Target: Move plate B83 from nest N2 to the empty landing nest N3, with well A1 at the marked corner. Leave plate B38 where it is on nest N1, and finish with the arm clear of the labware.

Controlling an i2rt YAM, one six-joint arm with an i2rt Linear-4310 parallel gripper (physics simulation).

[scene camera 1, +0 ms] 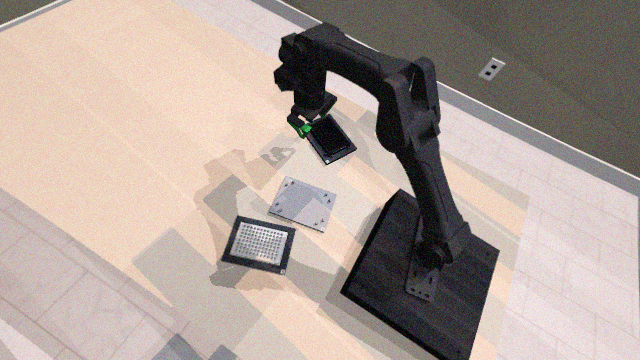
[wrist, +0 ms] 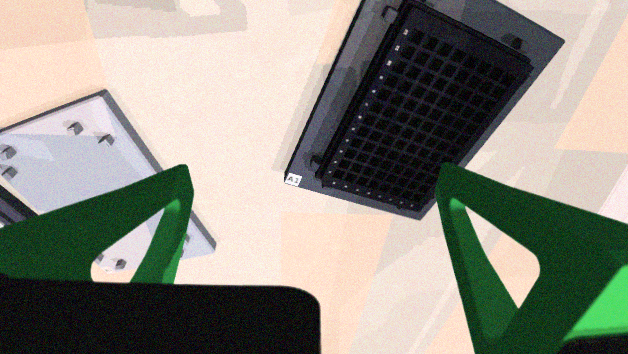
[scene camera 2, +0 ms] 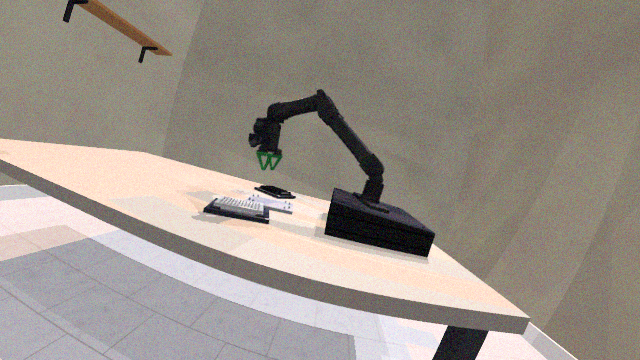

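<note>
A black well plate (scene camera 1: 330, 136) (scene camera 2: 275, 190) (wrist: 430, 110) sits on a dark nest (scene camera 1: 336, 157) (wrist: 342, 95) whose A1 label shows in the wrist view. A white well plate (scene camera 1: 259, 242) (scene camera 2: 237, 204) sits on another dark nest (scene camera 1: 230, 250) (scene camera 2: 240, 217). I cannot read which plate is B83 or B38. The pale nest N3 (scene camera 1: 302, 202) (scene camera 2: 272, 203) (wrist: 75, 160) lies between them, bearing no plate, with small corner posts. My gripper (scene camera 1: 314, 124) (scene camera 2: 268, 168) (wrist: 314, 177) is open and empty, high above the table near the black plate; its right finger overlaps that plate's nest edge in the wrist view.
The arm's black base block (scene camera 1: 390, 280) (scene camera 2: 380, 225) stands on the wooden table (scene camera 1: 125, 125) (scene camera 2: 300, 257), beside the nests. A wall shelf (scene camera 2: 120, 22) hangs far behind at the upper left. A wall outlet (scene camera 1: 492, 69) shows beyond the table.
</note>
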